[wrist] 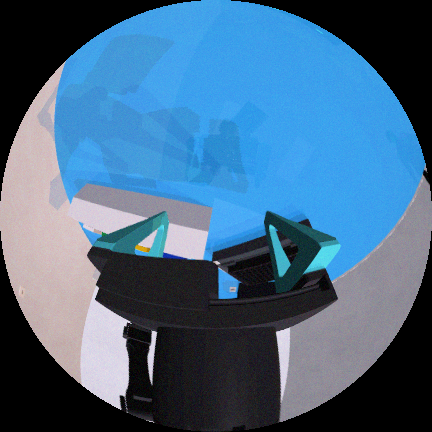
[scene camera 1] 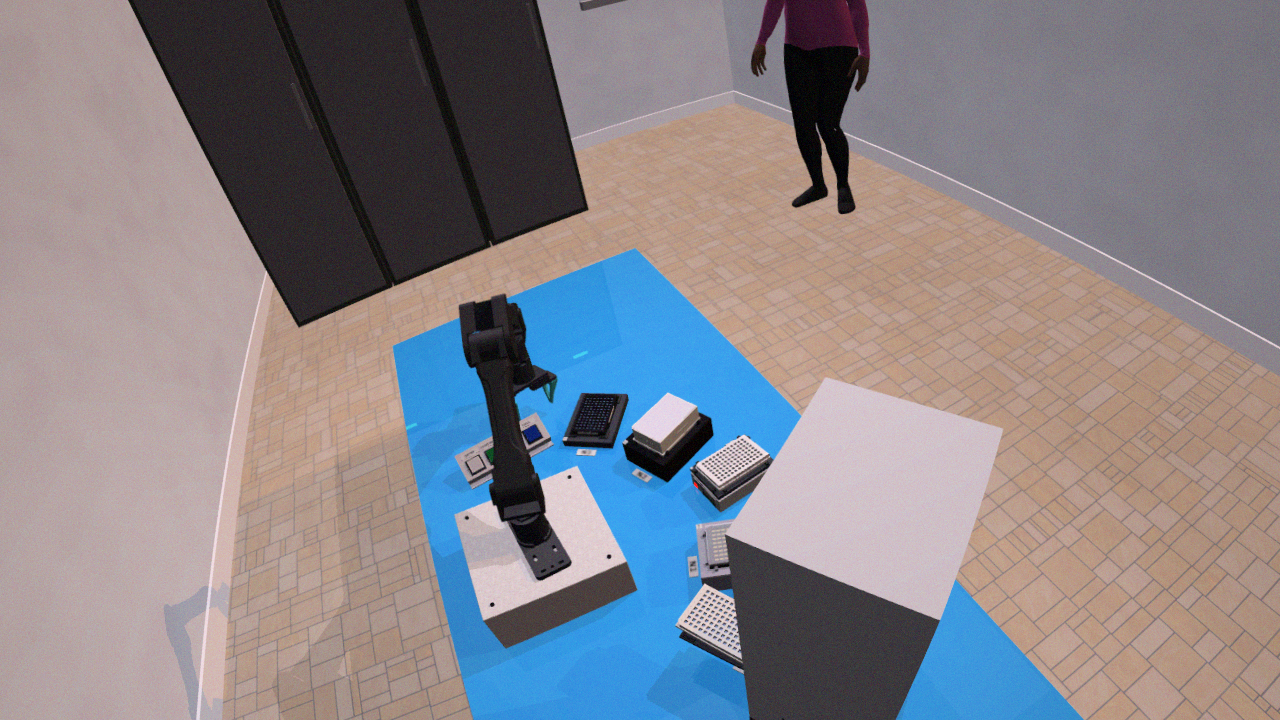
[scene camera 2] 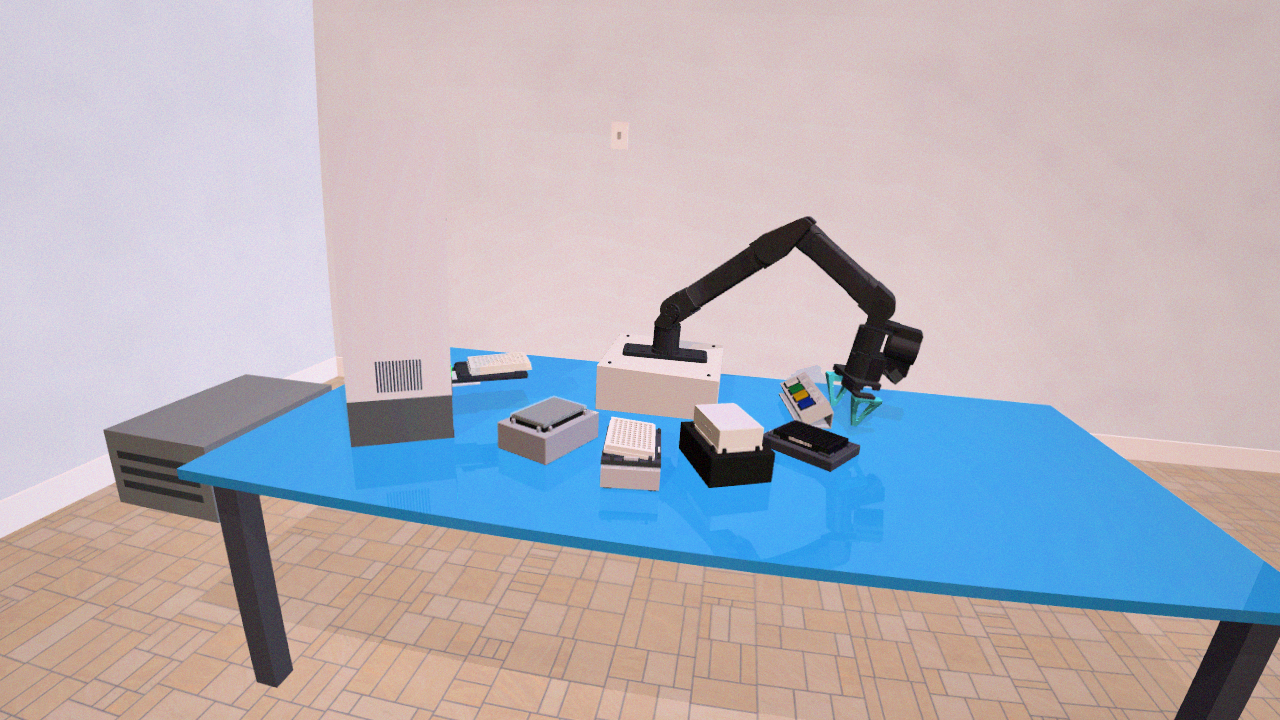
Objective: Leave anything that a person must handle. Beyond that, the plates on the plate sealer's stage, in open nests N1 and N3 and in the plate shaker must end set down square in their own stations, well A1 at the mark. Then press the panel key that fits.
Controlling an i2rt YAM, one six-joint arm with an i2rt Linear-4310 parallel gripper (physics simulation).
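Observation:
My gripper (scene camera 1: 547, 386) (scene camera 2: 848, 400) (wrist: 215, 216) is open and empty, above the table beyond the key panel (scene camera 1: 475, 464) (scene camera 2: 814, 415) (wrist: 189, 241), which has white, green, yellow and blue keys. A black plate (scene camera 1: 597, 416) (scene camera 2: 810, 438) lies in a low dark nest. A tall white plate or block (scene camera 1: 665, 421) (scene camera 2: 728, 427) sits on a black station. A white well plate (scene camera 1: 733, 460) (scene camera 2: 631, 437) rests on a pale station with a red light. A grey-topped plate (scene camera 2: 548, 412) is on a grey box. Another white well plate (scene camera 1: 711, 617) (scene camera 2: 499, 362) looks tilted on a dark base. Station names and A1 marks are unreadable.
A tall cabinet (scene camera 1: 863, 483) (scene camera 2: 400, 416) stands on the table (scene camera 1: 626, 304) (scene camera 2: 984, 501) and hides part of the stations in scene camera 1. The arm's white base (scene camera 1: 581, 537) (scene camera 2: 657, 389) stands behind the stations. A person (scene camera 1: 819, 89) stands on the floor away from the table.

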